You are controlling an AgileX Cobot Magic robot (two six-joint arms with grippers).
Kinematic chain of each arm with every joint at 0, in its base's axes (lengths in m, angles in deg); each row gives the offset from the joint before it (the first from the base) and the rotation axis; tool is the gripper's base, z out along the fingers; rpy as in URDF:
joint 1: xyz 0 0 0.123 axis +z
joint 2: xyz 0 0 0 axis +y
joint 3: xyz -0.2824 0 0.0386 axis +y
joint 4: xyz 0.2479 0 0.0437 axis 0.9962 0 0.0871
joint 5: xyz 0 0 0 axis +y
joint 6: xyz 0.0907 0 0.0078 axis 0.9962 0 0.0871
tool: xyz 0 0 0 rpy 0 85 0
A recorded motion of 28 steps. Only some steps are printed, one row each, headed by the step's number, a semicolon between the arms.
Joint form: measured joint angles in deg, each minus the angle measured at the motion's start. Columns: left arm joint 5, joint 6, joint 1, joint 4, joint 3, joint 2; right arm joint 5, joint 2, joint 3, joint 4, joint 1, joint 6.
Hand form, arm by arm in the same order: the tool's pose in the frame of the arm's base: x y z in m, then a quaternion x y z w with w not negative. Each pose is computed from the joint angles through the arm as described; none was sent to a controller.
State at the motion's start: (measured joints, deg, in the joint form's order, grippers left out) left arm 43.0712 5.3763 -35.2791 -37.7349 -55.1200 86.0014; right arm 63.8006 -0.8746 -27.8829 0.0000 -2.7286 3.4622
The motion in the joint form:
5: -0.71 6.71 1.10 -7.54 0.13 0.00; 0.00 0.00 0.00 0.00 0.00 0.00
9: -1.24 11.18 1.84 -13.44 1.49 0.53; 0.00 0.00 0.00 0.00 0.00 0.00
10: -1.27 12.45 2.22 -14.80 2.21 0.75; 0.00 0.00 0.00 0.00 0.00 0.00
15: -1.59 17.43 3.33 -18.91 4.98 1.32; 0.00 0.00 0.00 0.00 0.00 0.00
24: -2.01 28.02 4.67 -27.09 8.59 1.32; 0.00 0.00 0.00 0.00 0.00 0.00
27: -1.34 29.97 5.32 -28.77 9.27 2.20; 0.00 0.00 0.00 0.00 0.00 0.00
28: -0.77 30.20 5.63 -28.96 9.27 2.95; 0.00 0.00 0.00 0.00 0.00 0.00
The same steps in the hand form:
5: 0.2197 -0.2020 0.2488 0.14399 0.92432 -0.33556 0.11092; -0.0079 0.0004 0.2692 0.04678 0.86495 0.00320 0.49966
9: 0.2204 -0.2023 0.2439 0.13400 0.91714 -0.35977 0.10704; -0.0079 0.0004 0.2692 0.04678 0.86495 0.00320 0.49966
10: 0.2203 -0.2010 0.2403 0.13085 0.91666 -0.36318 0.10354; -0.0079 0.0004 0.2692 0.04678 0.86495 0.00320 0.49966
15: 0.2187 -0.1959 0.2275 0.12791 0.91502 -0.37038 0.09587; -0.0079 0.0004 0.2692 0.04678 0.86495 0.00320 0.49966
24: 0.2154 -0.1904 0.2173 0.13814 0.90263 -0.39357 0.10625; -0.0079 0.0004 0.2692 0.04678 0.86495 0.00320 0.49966
27: 0.2162 -0.1889 0.2114 0.13540 0.90196 -0.39807 0.09837; -0.0079 0.0004 0.2692 0.04678 0.86495 0.00320 0.49966
28: 0.2174 -0.1886 0.2080 0.13342 0.90286 -0.39853 0.09061; -0.0079 0.0004 0.2692 0.04678 0.86495 0.00320 0.49966

